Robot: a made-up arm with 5 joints.
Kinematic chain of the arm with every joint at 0, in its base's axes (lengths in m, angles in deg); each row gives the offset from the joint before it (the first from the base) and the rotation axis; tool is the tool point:
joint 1: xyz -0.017 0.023 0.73 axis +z
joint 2: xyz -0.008 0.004 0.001 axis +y
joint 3: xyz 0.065 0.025 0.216 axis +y
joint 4: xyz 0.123 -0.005 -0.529 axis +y
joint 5: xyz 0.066 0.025 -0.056 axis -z
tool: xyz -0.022 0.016 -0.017
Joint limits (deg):
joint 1: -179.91..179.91
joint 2: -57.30..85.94
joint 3: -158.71..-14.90
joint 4: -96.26..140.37
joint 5: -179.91..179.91
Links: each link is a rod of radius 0.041 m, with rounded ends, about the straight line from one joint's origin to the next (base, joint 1, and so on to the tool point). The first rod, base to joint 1, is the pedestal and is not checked.
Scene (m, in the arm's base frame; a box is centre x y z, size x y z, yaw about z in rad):
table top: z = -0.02
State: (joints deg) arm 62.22 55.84 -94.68 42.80 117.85
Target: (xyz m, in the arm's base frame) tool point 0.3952 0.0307 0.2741
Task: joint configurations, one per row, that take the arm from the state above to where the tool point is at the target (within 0.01 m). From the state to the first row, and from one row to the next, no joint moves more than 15 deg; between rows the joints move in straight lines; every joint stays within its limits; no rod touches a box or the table.
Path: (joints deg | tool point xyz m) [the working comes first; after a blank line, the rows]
Joints at the target: -7.36 33.03 -46.42 63.85 119.13
Straight joint move there: clear.

1: 48.30 51.28 -85.03 47.01 118.11 | 0.3824 0.5627 0.3521
2: 34.39 46.72 -75.38 51.22 118.36 | 0.4529 0.4183 0.3244
3: 20.47 42.16 -65.72 55.43 118.62 | 0.4749 0.2714 0.3019
4: 6.56 37.59 -56.07 59.64 118.87 | 0.4527 0.1380 0.2852
5: -7.36 33.03 -46.42 63.85 119.13 | 0.3952 0.0307 0.2741

